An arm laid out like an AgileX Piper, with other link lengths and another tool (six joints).
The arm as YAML. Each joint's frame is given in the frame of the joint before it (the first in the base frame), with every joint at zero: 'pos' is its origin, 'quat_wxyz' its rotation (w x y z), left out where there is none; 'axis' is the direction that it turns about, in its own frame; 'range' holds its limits. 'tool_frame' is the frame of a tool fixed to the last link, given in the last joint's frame.
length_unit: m
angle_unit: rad
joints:
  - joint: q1
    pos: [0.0, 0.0, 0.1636]
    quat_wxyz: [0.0, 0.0, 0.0, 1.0]
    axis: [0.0, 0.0, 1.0]
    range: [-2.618, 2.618]
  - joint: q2
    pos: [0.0, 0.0, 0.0]
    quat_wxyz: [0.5, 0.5, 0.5, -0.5]
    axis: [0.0, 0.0, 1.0]
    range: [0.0, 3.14]
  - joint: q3
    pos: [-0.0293, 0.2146, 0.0]
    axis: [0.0, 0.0, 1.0]
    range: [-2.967, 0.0]
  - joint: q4
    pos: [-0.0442, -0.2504, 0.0]
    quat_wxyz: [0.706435, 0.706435, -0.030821, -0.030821]
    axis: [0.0, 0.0, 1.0]
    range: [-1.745, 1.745]
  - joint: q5
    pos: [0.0, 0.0, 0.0]
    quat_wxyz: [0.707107, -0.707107, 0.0, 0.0]
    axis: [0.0, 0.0, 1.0]
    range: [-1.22, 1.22]
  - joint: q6
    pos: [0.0, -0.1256, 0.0]
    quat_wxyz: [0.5, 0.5, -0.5, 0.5]
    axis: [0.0, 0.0, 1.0]
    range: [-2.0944, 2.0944]
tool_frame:
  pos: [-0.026, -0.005, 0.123]
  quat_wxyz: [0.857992, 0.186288, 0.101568, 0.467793]
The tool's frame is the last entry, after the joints.
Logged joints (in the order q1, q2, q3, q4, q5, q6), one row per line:
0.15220 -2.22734 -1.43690 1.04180 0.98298 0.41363
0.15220 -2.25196 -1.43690 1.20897 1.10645 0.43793
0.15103 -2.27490 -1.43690 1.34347 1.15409 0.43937
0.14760 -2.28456 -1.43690 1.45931 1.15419 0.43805
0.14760 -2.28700 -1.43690 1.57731 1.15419 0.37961
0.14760 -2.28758 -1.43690 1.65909 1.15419 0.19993
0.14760 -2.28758 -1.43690 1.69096 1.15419 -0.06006
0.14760 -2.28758 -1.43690 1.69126 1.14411 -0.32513
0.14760 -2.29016 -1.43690 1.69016 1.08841 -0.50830
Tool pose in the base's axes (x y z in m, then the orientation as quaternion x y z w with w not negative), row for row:
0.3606 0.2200 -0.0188 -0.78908 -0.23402 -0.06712 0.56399
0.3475 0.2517 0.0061 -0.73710 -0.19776 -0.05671 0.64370
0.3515 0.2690 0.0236 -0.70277 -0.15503 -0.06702 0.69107
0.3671 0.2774 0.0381 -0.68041 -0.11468 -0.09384 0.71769
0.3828 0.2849 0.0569 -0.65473 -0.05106 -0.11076 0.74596
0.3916 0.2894 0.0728 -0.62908 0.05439 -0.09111 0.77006
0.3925 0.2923 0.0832 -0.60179 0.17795 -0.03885 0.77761
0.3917 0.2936 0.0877 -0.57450 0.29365 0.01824 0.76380
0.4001 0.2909 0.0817 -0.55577 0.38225 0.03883 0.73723
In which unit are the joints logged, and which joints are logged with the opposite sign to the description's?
The joints are logged in radians. Opposite sign: q2, q6.
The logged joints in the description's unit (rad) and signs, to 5 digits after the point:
0.15220 2.22734 -1.43690 1.04180 0.98298 -0.41363
0.15220 2.25196 -1.43690 1.20897 1.10645 -0.43793
0.15103 2.27490 -1.43690 1.34347 1.15409 -0.43937
0.14760 2.28456 -1.43690 1.45931 1.15419 -0.43805
0.14760 2.28700 -1.43690 1.57731 1.15419 -0.37961
0.14760 2.28758 -1.43690 1.65909 1.15419 -0.19993
0.14760 2.28758 -1.43690 1.69096 1.15419 0.06006
0.14760 2.28758 -1.43690 1.69126 1.14411 0.32513
0.14760 2.29016 -1.43690 1.69016 1.08841 0.50830

